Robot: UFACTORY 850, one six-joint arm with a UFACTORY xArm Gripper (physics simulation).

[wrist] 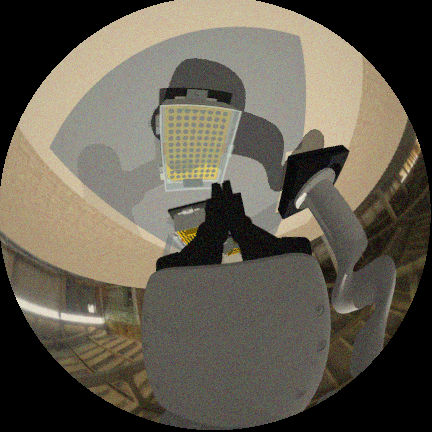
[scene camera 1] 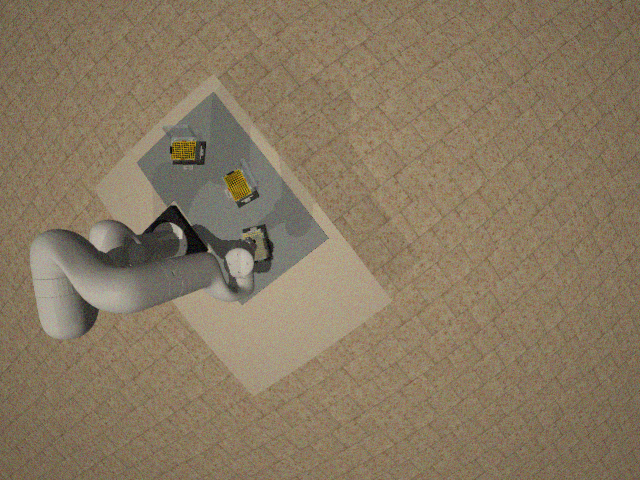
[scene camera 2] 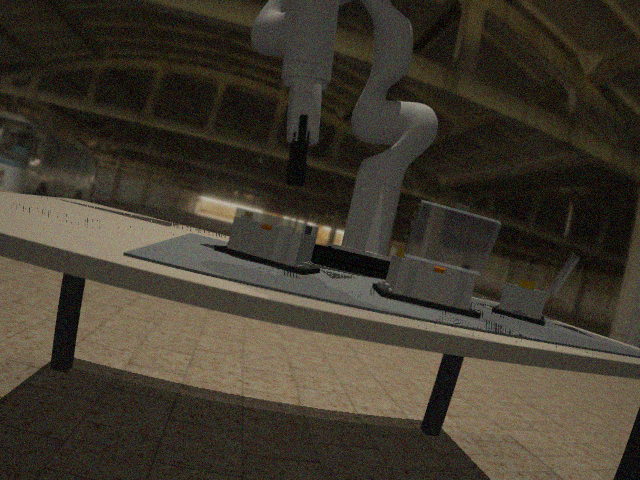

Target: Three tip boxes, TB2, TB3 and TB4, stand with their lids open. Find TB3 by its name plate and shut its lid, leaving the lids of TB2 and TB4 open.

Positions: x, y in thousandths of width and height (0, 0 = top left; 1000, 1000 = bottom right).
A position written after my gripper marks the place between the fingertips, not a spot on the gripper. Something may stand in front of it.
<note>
I see my gripper (scene camera 2: 462, 386).
My gripper shows as well in the wrist view (wrist: 517, 446).
</note>
